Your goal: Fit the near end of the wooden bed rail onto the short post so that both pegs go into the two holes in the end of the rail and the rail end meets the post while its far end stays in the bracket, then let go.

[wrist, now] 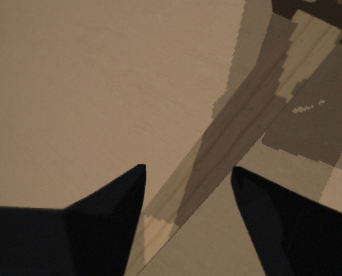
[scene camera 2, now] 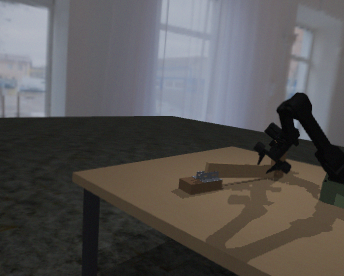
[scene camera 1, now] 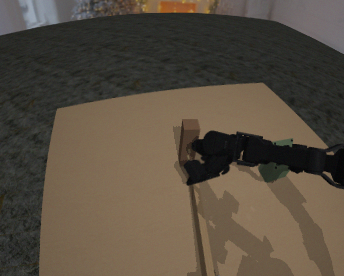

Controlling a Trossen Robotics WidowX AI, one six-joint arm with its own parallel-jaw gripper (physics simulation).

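Where they show: gripper, fingertip midpoint: (wrist: 189, 172) (scene camera 2: 261, 169) (scene camera 1: 191, 183); arm's base, link origin: (scene camera 2: 338, 175).
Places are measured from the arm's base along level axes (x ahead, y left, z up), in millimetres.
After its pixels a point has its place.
The wooden bed rail (scene camera 1: 207, 245) {x 363, y 210, z -20 mm} (scene camera 2: 235, 170) {x 353, y 186, z -50 mm} (wrist: 225, 130) {x 325, y -44, z -48 mm} runs from the metal bracket (scene camera 2: 207, 176) {x 379, y 342, z -60 mm} on its brown block toward the short post (scene camera 1: 190, 131) {x 325, y -113, z 60 mm} (wrist: 282, 7) {x 338, y -115, z -101 mm}. Its far end shows at the bracket; how deep it sits is unclear. In the wrist view the near end lies close against the dark post, and a pale spot shows on the post. Whether the pegs are in the holes cannot be told. My gripper (scene camera 1: 192, 174) {x 335, y -10, z -68 mm} (scene camera 2: 264, 168) {x 335, y -10, z -68 mm} (wrist: 189, 172) {x 335, y -10, z -68 mm} is shut on the rail near the post. The rail crosses between the fingers at a slant.
The brown block (scene camera 2: 192, 185) {x 365, y 443, z -76 mm} holds the bracket on the wooden table (scene camera 1: 110, 175) {x 598, y -118, z -113 mm} (scene camera 2: 125, 175) {x 667, y 533, z -113 mm}. The arm's green base (scene camera 1: 274, 173) {x 30, y 32, z -58 mm} (scene camera 2: 331, 193) {x 5, y 32, z -70 mm} stands to the right. The arm's shadows fall across the table beside the rail.
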